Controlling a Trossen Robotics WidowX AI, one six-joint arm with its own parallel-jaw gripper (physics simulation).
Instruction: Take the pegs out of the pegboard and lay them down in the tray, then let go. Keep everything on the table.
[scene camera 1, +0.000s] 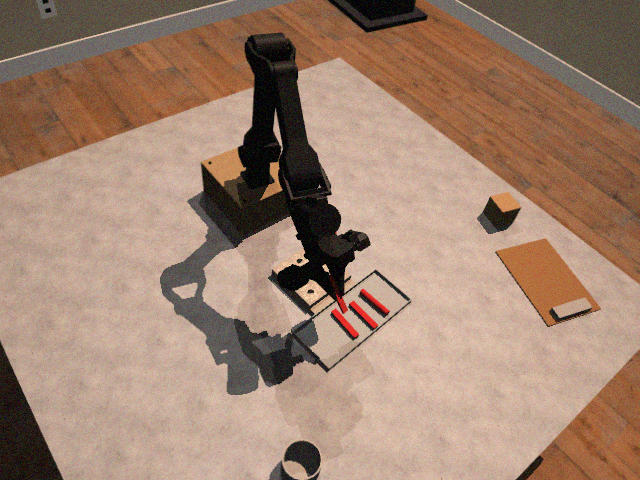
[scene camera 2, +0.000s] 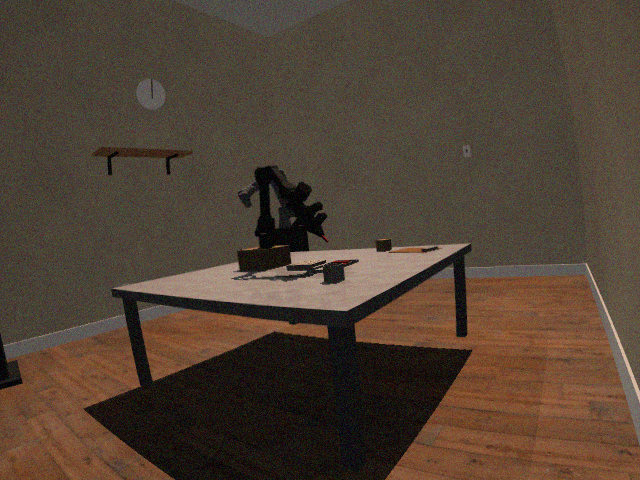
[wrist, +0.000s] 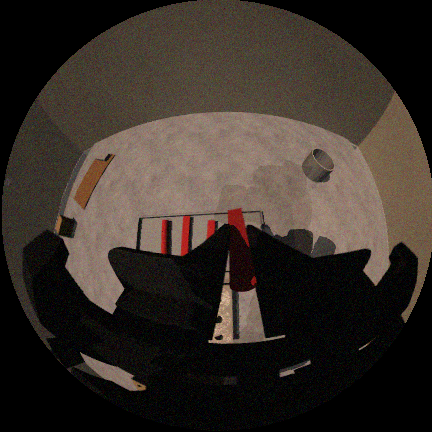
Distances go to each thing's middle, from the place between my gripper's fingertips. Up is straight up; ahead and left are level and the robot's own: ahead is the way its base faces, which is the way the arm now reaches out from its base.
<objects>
Now: the grey tray (scene camera 1: 323, 335) 1 cm behind my hand, 7 cm to the left of it and 15 cm below it. From my hand the other things lie so: flat brown board (scene camera 1: 553, 289) 12 cm ahead, 55 cm to the left, 13 cm below; then dark cylinder (wrist: 318, 164) 21 cm ahead, 20 cm to the right, 11 cm below; then small wooden cube (scene camera 1: 502, 209) 9 cm behind, 59 cm to the left, 11 cm below.
</objects>
